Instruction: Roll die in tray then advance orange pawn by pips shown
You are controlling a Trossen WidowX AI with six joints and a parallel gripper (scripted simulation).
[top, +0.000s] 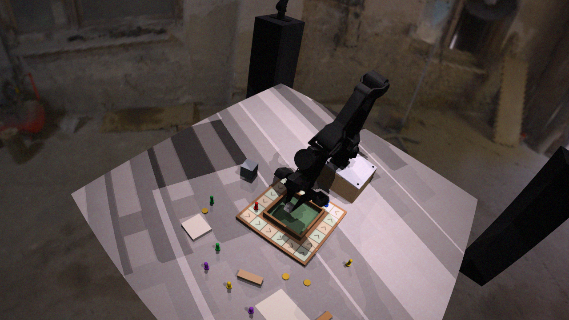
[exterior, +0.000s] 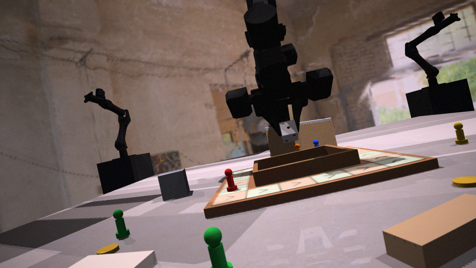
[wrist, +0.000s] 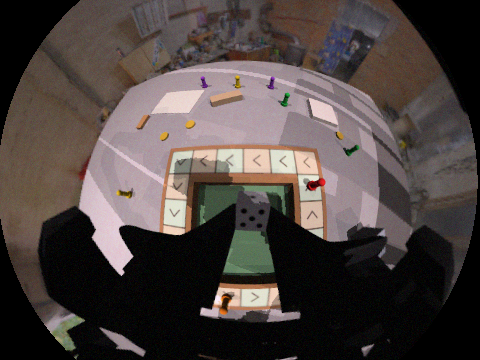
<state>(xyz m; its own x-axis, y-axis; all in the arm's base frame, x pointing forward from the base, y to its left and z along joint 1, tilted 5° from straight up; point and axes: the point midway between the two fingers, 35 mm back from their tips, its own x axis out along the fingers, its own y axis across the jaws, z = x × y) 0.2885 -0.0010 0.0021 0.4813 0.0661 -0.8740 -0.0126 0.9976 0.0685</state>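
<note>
Now: gripper tip 150 mm past the orange pawn, 20 mm to the right of it and 50 mm above it. Round my gripper tip: red pawn (40 mm ahead, 100 mm to the right, 50 mm below); then die (right at my gripper tip); then green tray (40 mm behind, 10 mm to the left, 70 mm below).
</note>
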